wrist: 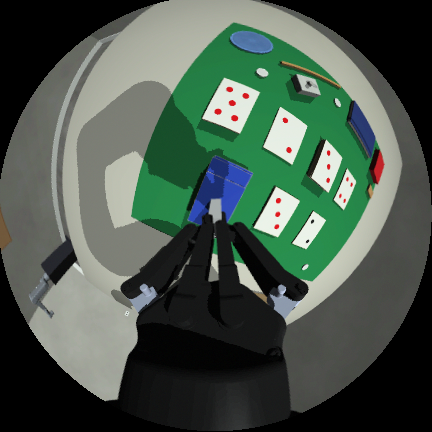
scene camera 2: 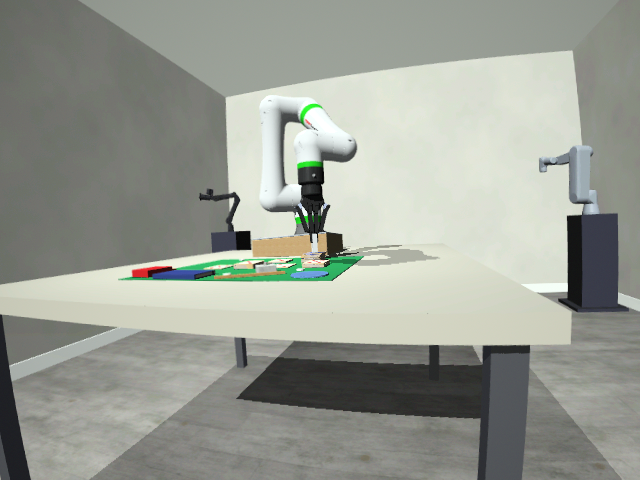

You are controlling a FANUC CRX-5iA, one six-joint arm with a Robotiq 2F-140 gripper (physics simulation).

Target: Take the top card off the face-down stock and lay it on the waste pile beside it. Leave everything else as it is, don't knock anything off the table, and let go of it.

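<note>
The face-down stock [scene camera 2: 310, 256] [wrist: 233, 195] shows blue backs; a thin light line crosses them near the end towards the waste pile, where the card edges look slightly offset. The waste pile [scene camera 2: 315, 264] [wrist: 232, 104] is topped by a white card with five red dots and lies beside the stock, with green mat between them in the wrist view. My gripper [scene camera 2: 314, 250] [wrist: 215, 206] points down with its fingers shut together, the light tips over the stock's top, touching or very close to it. No card shows between the fingers. The tips hide part of the stock.
On the green mat [scene camera 2: 345, 264] [wrist: 162, 205] are other white cards [wrist: 285, 135] [wrist: 276, 212], a blue disc [scene camera 2: 309, 274] [wrist: 251, 42], a grey block [scene camera 2: 266, 268] [wrist: 306, 85], a thin stick [wrist: 310, 73], a dark blue box [scene camera 2: 183, 274] [wrist: 361, 128] and a red box [scene camera 2: 151, 271] [wrist: 377, 166].
</note>
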